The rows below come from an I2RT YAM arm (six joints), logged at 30 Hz.
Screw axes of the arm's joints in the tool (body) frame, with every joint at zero. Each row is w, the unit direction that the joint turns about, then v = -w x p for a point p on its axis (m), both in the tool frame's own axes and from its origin. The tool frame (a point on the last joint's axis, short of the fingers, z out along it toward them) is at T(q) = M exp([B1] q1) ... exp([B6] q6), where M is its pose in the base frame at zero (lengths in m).
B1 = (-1, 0, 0, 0, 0.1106, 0)
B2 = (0, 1, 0, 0.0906, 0, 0.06)
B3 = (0, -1, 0, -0.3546, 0, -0.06)
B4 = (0, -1, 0, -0.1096, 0, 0)
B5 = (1, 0, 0, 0, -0.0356, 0)
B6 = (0, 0, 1, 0, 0, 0)
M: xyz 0.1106 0 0.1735 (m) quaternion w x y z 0.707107 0 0.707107 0
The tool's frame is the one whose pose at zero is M.
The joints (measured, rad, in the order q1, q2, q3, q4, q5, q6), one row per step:
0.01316 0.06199 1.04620 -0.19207 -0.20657 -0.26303
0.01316 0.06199 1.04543 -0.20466 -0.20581 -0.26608
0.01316 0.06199 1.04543 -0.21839 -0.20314 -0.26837
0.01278 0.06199 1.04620 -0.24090 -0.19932 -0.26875
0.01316 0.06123 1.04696 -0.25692 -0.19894 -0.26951
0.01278 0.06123 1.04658 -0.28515 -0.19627 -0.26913
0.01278 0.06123 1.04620 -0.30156 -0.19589 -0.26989
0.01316 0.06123 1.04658 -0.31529 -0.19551 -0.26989
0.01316 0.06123 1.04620 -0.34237 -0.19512 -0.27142
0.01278 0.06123 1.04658 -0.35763 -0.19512 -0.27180
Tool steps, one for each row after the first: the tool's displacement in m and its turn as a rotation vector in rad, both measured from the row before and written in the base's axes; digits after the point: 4 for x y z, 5 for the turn. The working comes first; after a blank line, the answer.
Tool pose at each row, in the base's axes (x y z in m, rotation vector in rad; the steps are taken from these numbers as rounded here):
-0.0815 0.0062 0.4446 -0.30118 0.74205 -0.15597
-0.0803 0.0062 0.4435 -0.30310 0.75496 -0.15734
-0.0792 0.0061 0.4424 -0.30301 0.76867 -0.15871
-0.0778 0.0061 0.4408 -0.30189 0.79082 -0.15806
-0.0771 0.0060 0.4396 -0.30361 0.80506 -0.15662
-0.0749 0.0060 0.4372 -0.30401 0.83393 -0.15389
-0.0737 0.0060 0.4358 -0.30583 0.85050 -0.15248
-0.0728 0.0060 0.4347 -0.30712 0.86371 -0.15048
-0.0709 0.0060 0.4323 -0.31045 0.89072 -0.14830
-0.0701 0.0060 0.4310 -0.31209 0.90545 -0.14694

0.0012 0.0000 -0.0011 -0.00175 0.01271 -0.00265
0.0011 -0.0001 -0.0011 0.00009 0.01327 -0.00348
0.0014 0.0000 -0.0016 0.00206 0.02169 -0.00342
0.0007 -0.0001 -0.0012 -0.00049 0.01434 -0.00041
0.0022 0.0000 -0.0024 0.00166 0.02871 -0.00215
0.0012 0.0000 -0.0014 -0.00054 0.01664 -0.00077
0.0009 0.0000 -0.0011 0.00006 0.01335 0.00008
0.0019 0.0000 -0.0024 -0.00130 0.02714 -0.00122
0.0008 0.0000 -0.0013 -0.00050 0.01480 -0.00060

